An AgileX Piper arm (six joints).
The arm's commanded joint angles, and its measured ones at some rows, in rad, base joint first. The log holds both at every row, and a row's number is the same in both.
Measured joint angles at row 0:
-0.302, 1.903, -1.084, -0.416, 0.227, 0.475
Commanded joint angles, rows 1 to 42:
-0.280, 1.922, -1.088, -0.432, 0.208, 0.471
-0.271, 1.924, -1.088, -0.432, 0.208, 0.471
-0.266, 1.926, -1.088, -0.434, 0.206, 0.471
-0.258, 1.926, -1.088, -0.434, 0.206, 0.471
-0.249, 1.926, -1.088, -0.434, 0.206, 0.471
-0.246, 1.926, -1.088, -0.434, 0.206, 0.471
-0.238, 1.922, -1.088, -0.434, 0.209, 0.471
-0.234, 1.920, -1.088, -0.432, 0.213, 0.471
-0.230, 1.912, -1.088, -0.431, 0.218, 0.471
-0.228, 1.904, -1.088, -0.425, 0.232, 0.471
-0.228, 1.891, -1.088, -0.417, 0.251, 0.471
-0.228, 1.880, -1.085, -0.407, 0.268, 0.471
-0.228, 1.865, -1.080, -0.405, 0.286, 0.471
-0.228, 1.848, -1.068, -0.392, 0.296, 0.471
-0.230, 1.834, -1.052, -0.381, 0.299, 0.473
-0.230, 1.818, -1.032, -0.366, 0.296, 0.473
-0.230, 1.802, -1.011, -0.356, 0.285, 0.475
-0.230, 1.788, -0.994, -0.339, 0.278, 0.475
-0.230, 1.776, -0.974, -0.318, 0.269, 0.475
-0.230, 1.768, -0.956, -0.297, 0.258, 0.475
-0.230, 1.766, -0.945, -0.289, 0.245, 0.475
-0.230, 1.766, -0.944, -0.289, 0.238, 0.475
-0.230, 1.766, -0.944, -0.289, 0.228, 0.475
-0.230, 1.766, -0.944, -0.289, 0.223, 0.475
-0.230, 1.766, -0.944, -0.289, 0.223, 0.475
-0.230, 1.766, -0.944, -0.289, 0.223, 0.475
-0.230, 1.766, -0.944, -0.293, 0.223, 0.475
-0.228, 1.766, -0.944, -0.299, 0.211, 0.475
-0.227, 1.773, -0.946, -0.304, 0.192, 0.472
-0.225, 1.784, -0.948, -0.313, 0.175, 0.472
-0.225, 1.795, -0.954, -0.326, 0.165, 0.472
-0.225, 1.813, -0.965, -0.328, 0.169, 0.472
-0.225, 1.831, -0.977, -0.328, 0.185, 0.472
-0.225, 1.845, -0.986, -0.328, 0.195, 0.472
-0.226, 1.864, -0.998, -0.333, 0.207, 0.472
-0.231, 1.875, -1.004, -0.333, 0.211, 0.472
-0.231, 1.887, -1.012, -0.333, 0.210, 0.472
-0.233, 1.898, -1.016, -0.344, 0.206, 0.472
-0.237, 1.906, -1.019, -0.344, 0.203, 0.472
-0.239, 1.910, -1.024, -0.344, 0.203, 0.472
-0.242, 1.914, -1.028, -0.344, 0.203, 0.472
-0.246, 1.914, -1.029, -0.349, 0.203, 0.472
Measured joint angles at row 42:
-0.231, 1.899, -1.012, -0.327, 0.206, 0.475
